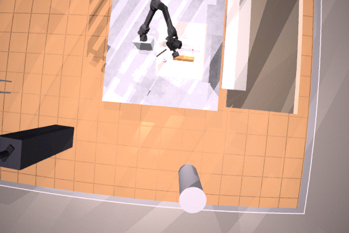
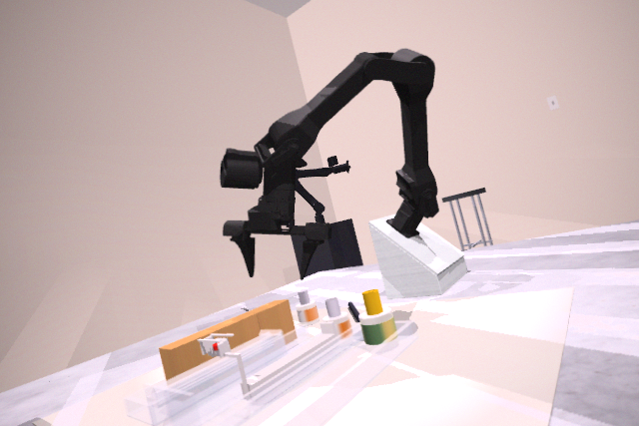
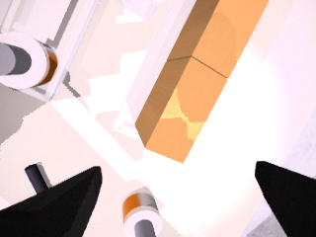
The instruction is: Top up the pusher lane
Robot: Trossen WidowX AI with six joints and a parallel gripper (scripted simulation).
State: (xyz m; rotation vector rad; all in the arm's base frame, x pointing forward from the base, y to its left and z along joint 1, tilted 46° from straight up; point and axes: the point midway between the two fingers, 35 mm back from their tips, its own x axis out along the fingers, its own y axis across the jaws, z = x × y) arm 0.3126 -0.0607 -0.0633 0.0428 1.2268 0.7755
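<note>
Right now my gripper tip is 14 cm past the thin dark rod, 4 cm to the right of it and 11 cm above it. Also, from my gripper tip: clear sprung lane (16 cm ahead, 10 cm to the left, 9 cm below); red mark (19 cm ahead, 9 cm to the left, 4 cm below).
</note>
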